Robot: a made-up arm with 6 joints.
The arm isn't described. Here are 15 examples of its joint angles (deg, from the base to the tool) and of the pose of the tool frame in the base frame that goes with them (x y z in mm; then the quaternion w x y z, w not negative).
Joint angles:
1: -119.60 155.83 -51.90 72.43 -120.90 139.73
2: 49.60 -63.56 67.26 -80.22 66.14 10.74
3: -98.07 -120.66 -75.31 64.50 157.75 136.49
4: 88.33 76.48 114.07 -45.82 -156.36 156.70
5: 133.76 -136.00 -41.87 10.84 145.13 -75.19
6: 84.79 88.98 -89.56 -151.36 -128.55 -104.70
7: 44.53 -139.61 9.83 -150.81 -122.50 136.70
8: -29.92 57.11 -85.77 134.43 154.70 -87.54
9: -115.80 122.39 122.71 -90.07 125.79 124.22
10: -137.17 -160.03 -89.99 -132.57 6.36 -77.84
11: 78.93 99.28 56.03 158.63 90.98 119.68
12: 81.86 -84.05 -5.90 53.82 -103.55 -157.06
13: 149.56 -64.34 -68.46 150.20 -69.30 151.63
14: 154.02 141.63 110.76 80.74 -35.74 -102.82
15: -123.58 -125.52 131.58 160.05 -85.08 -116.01
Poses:
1: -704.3 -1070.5 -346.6 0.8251 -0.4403 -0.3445 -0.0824
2: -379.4 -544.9 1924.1 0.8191 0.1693 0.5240 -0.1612
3: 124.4 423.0 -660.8 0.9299 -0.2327 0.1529 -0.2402
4: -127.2 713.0 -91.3 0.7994 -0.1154 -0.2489 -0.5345
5: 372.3 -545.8 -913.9 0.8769 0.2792 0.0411 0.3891
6: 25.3 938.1 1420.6 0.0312 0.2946 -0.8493 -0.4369
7: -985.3 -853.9 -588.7 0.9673 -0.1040 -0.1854 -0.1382
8: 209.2 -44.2 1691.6 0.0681 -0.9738 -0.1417 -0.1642
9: -49.2 78.5 -239.0 0.6753 -0.2473 -0.5623 0.4081
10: -566.0 -520.0 -627.8 0.6037 0.4562 -0.6531 0.0320
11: 182.8 1365.7 -358.2 0.8045 -0.5444 0.0366 0.2345
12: -246.5 -1719.0 495.3 0.1912 0.7447 0.4822 0.4200
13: 1319.7 -718.9 247.2 0.3605 0.5130 0.2431 0.7401
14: 387.1 -154.6 -500.4 0.0106 -0.8029 -0.1516 -0.5765
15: 195.3 428.9 995.7 0.5319 0.6945 -0.1564 -0.4586
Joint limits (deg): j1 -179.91..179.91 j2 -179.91..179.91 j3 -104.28..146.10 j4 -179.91..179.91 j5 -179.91..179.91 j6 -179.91..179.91
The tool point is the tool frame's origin. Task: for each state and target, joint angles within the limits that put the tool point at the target. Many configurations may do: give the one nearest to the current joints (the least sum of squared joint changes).
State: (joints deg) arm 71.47 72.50 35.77 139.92 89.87 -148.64
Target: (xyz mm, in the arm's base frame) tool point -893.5 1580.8 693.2
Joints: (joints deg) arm 115.98 73.85 30.49 136.67 85.59 -147.68
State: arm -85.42 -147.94 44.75 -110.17 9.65 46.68
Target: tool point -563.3 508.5 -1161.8
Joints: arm -44.14 -170.37 27.08 -110.30 15.82 48.05
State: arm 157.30 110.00 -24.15 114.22 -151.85 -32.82
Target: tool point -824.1 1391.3 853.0
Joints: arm 120.27 94.13 -29.48 113.86 -148.83 -32.84
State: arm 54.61 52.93 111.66 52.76 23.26 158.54
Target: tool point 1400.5 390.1 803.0
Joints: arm 10.09 33.92 80.95 55.37 17.39 159.57
